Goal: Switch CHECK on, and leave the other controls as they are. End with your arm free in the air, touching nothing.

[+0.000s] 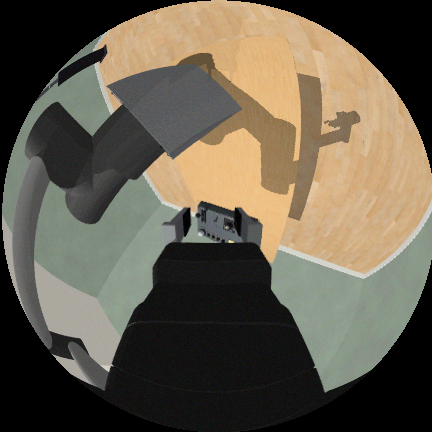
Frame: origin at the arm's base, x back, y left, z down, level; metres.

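Seen in the pictures: gripper, fingertip midpoint: [211, 215]; arm's base at its link origin: [142, 126].
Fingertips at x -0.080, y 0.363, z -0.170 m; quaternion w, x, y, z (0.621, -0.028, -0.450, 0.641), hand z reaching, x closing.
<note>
Pixels of each thing's top centre, then the offset from my fingertips to it. "spot": a spot on its surface instead. Level surfaces: height alone.
- pale round knob at a spot on its surface: [201, 233] spot: dx -0.897, dy -0.551, dz +0.285 m
- dark knob at its top centre: [226, 228] dx -0.765, dy -0.322, dz +0.352 m
- light wooden table top at its surface level: dz +0.488 m
A dark grey control panel [215, 226] shows between and beyond the fingertips, with small knobs, switches and a row of small dark controls along its lower part. A pale round knob [201, 233] sits at its lower left, a dark knob [228, 226] at its right, and a small yellow part [231, 242] at its lower edge. The labels are too small to read, so I cannot tell which control is CHECK or how it is set. My gripper [211, 215] is open, with nothing between its fingers, and appears apart from the panel. Its right finger and body hide part of the panel.
A light wooden table top [230, 165] lies beyond the panel, with the arm's shadow across it. A dark grey slab [192, 107] stands at the upper left beside dark arm links [115, 145]. A grey curved tube [25, 240] runs down the left side.
</note>
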